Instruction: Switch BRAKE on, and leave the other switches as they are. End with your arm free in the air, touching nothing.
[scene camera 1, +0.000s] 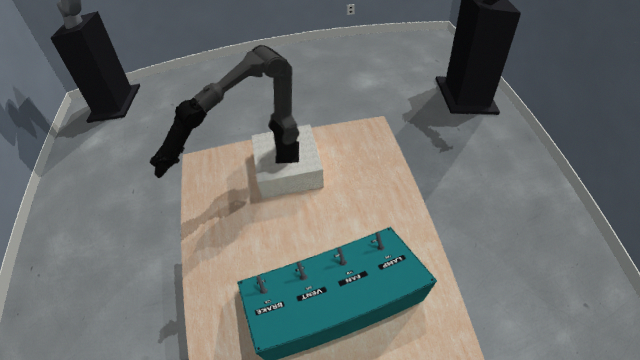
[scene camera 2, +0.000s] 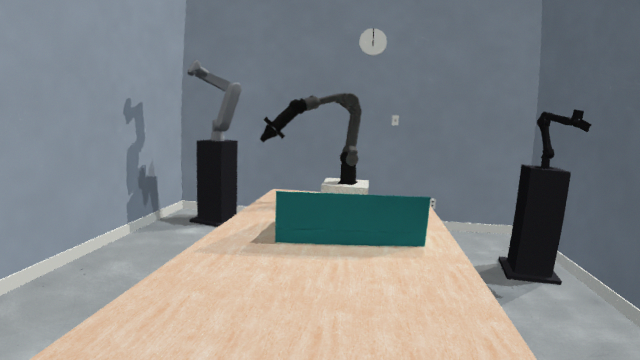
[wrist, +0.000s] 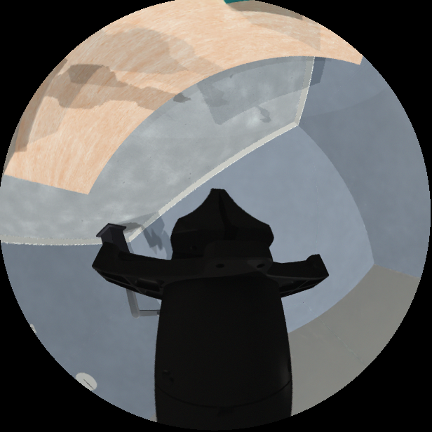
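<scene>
The teal switch box (scene camera 1: 345, 305) (scene camera 2: 352, 220) stands on the table; a sliver shows at the top of the wrist view. In scene camera 1 its four grey levers are the BRAKE lever (scene camera 1: 262, 285), VENT lever (scene camera 1: 302, 271), FAN lever (scene camera 1: 342, 257) and LAMP lever (scene camera 1: 380, 242). All four stand alike, tips toward the small marks on the arm's side, away from the ON marks by the name labels. My gripper (scene camera 1: 159, 173) (scene camera 2: 263, 138) (wrist: 216, 197) is shut and empty, high in the air past the table's side edge, well away from the box and touching nothing.
My arm's base sits on a pale block (scene camera 1: 291, 186) (scene camera 2: 345, 187) at the far end of the wooden table (scene camera 1: 350, 200) (scene camera 2: 320, 300) (wrist: 150, 60). Black pedestals (scene camera 1: 92, 65) (scene camera 1: 480, 60) (scene camera 2: 216, 180) (scene camera 2: 539, 220) with other arms stand on the floor at both sides.
</scene>
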